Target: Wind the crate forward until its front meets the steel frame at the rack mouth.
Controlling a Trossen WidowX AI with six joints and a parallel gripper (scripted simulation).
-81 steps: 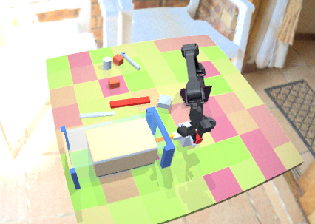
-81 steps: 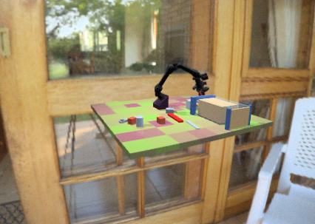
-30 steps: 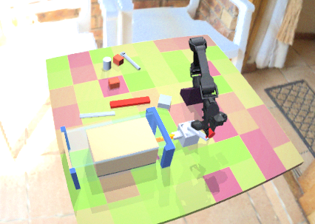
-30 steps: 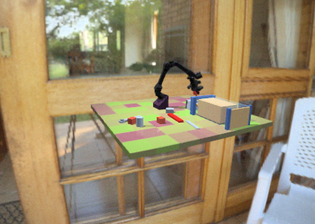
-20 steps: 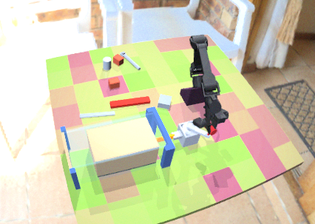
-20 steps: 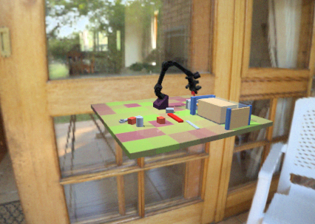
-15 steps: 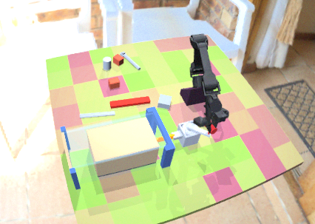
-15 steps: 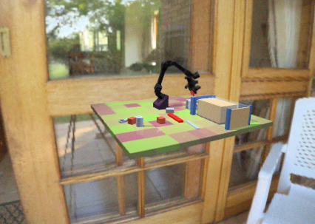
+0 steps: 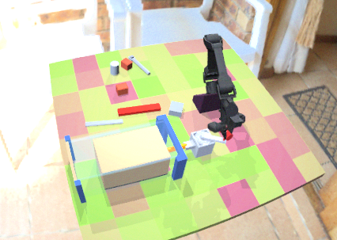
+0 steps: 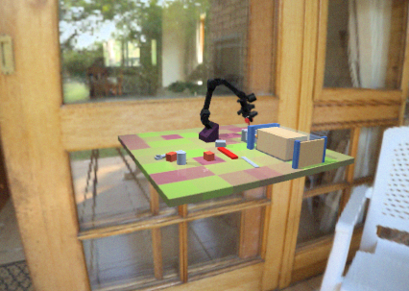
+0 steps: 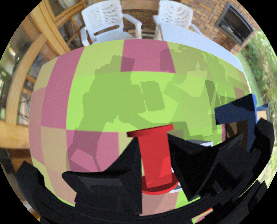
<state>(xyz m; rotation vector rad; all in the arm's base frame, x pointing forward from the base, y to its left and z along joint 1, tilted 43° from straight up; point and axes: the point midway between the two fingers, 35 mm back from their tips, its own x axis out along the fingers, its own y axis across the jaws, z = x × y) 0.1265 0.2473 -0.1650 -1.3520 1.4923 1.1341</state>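
My gripper tip is 40 mm to the left of the winch handle, 30 mm short of it and 30 mm above it. The rest, counted from my gripper tip: grey block: 350 mm to the right, 120 mm below, 80 mm ahead; grey winch: 100 mm below, 80 mm to the right, 60 mm ahead; red grip: 20 mm to the right.
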